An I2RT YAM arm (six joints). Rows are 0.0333 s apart.
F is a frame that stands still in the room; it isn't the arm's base.
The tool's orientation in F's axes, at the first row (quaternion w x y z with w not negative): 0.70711 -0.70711 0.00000 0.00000
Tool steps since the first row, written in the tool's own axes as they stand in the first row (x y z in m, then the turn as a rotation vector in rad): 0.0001 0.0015 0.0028 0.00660 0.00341 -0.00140; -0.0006 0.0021 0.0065 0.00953 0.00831 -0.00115; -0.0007 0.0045 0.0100 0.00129 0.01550 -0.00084; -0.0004 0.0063 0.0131 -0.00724 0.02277 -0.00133; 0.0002 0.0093 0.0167 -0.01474 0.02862 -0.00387; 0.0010 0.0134 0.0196 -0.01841 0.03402 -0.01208; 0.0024 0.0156 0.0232 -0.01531 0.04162 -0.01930; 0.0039 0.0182 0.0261 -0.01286 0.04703 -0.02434; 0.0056 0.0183 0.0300 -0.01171 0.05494 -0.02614; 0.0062 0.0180 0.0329 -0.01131 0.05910 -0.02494
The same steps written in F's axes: 0.0001 0.0028 -0.0015 0.00660 -0.00140 -0.00341; -0.0006 0.0065 -0.0021 0.00953 -0.00115 -0.00831; -0.0007 0.0100 -0.0045 0.00129 -0.00084 -0.01550; -0.0004 0.0131 -0.0063 -0.00724 -0.00133 -0.02277; 0.0002 0.0167 -0.0093 -0.01474 -0.00387 -0.02862; 0.0010 0.0196 -0.0134 -0.01841 -0.01208 -0.03402; 0.0024 0.0232 -0.0156 -0.01531 -0.01930 -0.04162; 0.0039 0.0261 -0.0182 -0.01286 -0.02434 -0.04703; 0.0056 0.0300 -0.0183 -0.01171 -0.02614 -0.05494; 0.0062 0.0329 -0.0180 -0.01131 -0.02494 -0.05910
